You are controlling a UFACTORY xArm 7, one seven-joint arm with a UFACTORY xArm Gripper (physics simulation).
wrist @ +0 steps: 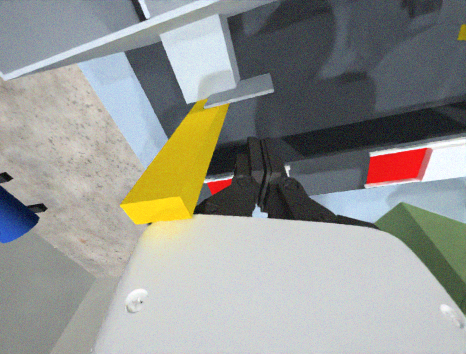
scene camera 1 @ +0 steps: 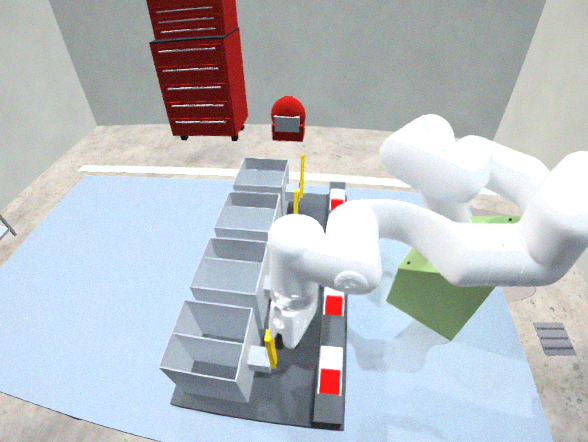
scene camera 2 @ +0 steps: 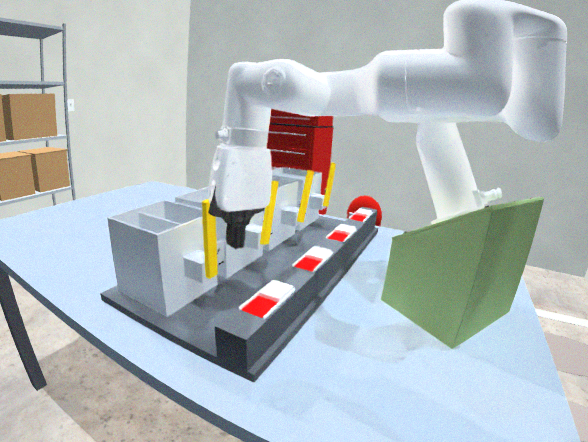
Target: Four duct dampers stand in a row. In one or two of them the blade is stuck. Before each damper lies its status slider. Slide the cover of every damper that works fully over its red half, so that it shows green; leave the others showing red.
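Frame: origin at the arm's base, x ahead, y left, z up, level; millimetres.
Where they show: gripper, fingertip midpoint: (wrist: 255, 155) (scene camera 1: 291, 342) (scene camera 2: 234, 246); arm's base at its link origin: (scene camera 2: 461, 218).
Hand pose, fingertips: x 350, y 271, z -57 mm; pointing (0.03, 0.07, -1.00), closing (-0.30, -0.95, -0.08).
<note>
Things, the pixels of their top centre, and the offset from my fingertips. "pt": a spot on its surface instead.
- nearest lever at its top centre: (wrist: 157, 213) (scene camera 2: 208, 200) (scene camera 1: 268, 335) dx +33, dy +29, dz +82 mm
- nearest slider at a spot on its surface: (wrist: 219, 186) (scene camera 2: 251, 307) (scene camera 1: 325, 386) pt dx -80, dy +57, dz -66 mm
- second slider at a spot on its surface: (wrist: 397, 166) (scene camera 2: 309, 263) (scene camera 1: 334, 304) pt dx -78, dy -142, dz -66 mm
- third slider at a spot on its surface: (scene camera 2: 340, 235) pt dx -66, dy -334, dz -66 mm
- farthest slider at a spot on its surface: (scene camera 2: 361, 217) (scene camera 1: 338, 203) pt dx -59, dy -519, dz -66 mm
- dark base at a spot on its surface: (scene camera 2: 165, 330) pt dx +50, dy +135, dz -129 mm
Four grey open-topped dampers (scene camera 1: 206, 382) (scene camera 2: 135, 265) stand in a row, each with a yellow lever. The nearest lever (scene camera 1: 270, 350) (scene camera 2: 210, 240) (wrist: 175, 160) stands almost upright, leaning slightly. My gripper (scene camera 1: 280, 343) (scene camera 2: 236, 245) (wrist: 255, 155) is shut and empty, pointing down close beside this lever, on the side of the second damper; contact cannot be told. The nearest slider (scene camera 1: 330, 381) (scene camera 2: 262, 304) (wrist: 219, 186), second slider (scene camera 1: 334, 305) (scene camera 2: 309, 262) (wrist: 397, 166), third slider (scene camera 2: 340, 235) and farthest slider (scene camera 1: 337, 204) (scene camera 2: 361, 217) show red beside white covers. The arm hides the third slider in scene camera 1.
The dark base (scene camera 1: 295, 400) (scene camera 2: 165, 330) carries the dampers, and its raised rail (scene camera 1: 327, 416) (scene camera 2: 232, 336) carries the sliders. The arm stands on a green block (scene camera 1: 425, 300) (scene camera 2: 435, 280) (wrist: 425, 245). The other yellow levers rise along the row, the second (scene camera 2: 270, 212) just past my gripper.
</note>
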